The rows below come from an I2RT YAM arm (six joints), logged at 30 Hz.
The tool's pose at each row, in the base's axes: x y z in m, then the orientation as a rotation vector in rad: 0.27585, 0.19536, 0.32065, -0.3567, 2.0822, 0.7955; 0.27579, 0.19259, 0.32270, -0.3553, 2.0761, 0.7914; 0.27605, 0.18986, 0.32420, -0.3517, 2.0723, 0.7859; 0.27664, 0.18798, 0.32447, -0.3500, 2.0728, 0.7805; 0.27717, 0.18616, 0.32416, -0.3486, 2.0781, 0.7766; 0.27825, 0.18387, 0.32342, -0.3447, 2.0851, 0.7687; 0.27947, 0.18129, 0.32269, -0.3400, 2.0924, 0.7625; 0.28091, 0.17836, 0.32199, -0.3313, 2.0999, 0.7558; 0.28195, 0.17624, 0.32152, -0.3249, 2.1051, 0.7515; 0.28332, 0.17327, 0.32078, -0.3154, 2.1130, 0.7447; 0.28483, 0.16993, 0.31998, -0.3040, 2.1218, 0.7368; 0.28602, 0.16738, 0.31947, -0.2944, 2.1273, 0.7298; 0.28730, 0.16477, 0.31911, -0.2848, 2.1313, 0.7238; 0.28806, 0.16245, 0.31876, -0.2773, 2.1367, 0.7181
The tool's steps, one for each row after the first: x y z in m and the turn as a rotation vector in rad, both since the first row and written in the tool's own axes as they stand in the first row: -0.00171, -0.00123, -0.00273, 0.0024, -0.0064, -0.0029; -0.00316, -0.00281, -0.00500, 0.0070, -0.0116, -0.0042; -0.00380, -0.00442, -0.00598, 0.0115, -0.0123, -0.0052; -0.00392, -0.00620, -0.00670, 0.0156, -0.0084, -0.0042; -0.00405, -0.00878, -0.00721, 0.0237, -0.0041, -0.0028; -0.00427, -0.01166, -0.00782, 0.0309, 0.0003, 0.0000; -0.00466, -0.01489, -0.00853, 0.0399, 0.0035, 0.0051; -0.00498, -0.01722, -0.00907, 0.0460, 0.0056, 0.0091; -0.00530, -0.02047, -0.00984, 0.0553, 0.0089, 0.0149; -0.00566, -0.02409, -0.01074, 0.0663, 0.0124, 0.0217; -0.00605, -0.02684, -0.01144, 0.0754, 0.0136, 0.0267; -0.00660, -0.02961, -0.01219, 0.0837, 0.0136, 0.0317; -0.00685, -0.03190, -0.01309, 0.0911, 0.0156, 0.0358
